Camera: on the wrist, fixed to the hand. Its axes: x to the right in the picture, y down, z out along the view.
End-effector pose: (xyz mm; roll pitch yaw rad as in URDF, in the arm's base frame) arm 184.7 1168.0 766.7 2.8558 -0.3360 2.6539
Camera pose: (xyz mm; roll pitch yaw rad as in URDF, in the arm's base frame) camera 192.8 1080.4 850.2 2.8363 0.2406 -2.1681
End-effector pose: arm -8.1 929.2 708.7 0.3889 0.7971 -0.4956
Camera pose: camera -93.8 977.5 637.8 -0.7894 0.2995 -2.3539
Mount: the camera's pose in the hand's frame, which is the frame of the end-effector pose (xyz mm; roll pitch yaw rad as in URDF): -18.0 -43.9 -111.6 0.0473 0.0227 -1.5491
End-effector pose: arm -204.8 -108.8 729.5 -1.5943 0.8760 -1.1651
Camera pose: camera -296.8 -174.7 773.1 -1.5246 -0.6731 -1.1641
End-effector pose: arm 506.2 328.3 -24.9 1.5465 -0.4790 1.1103
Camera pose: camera 409.7 382.3 -74.5 1.6147 1.0701 1.1070
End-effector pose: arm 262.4 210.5 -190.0 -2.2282 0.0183 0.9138
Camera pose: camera 301.3 160.2 -86.7 -3.0345 -0.9349 2.4232
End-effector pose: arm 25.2 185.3 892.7 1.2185 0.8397 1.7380
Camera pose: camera -51.3 100.0 852.9 -1.2364 0.7046 -0.9649
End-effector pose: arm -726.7 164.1 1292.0 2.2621 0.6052 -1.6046
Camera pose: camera -613.0 153.8 1332.9 -2.2941 0.6863 0.5279
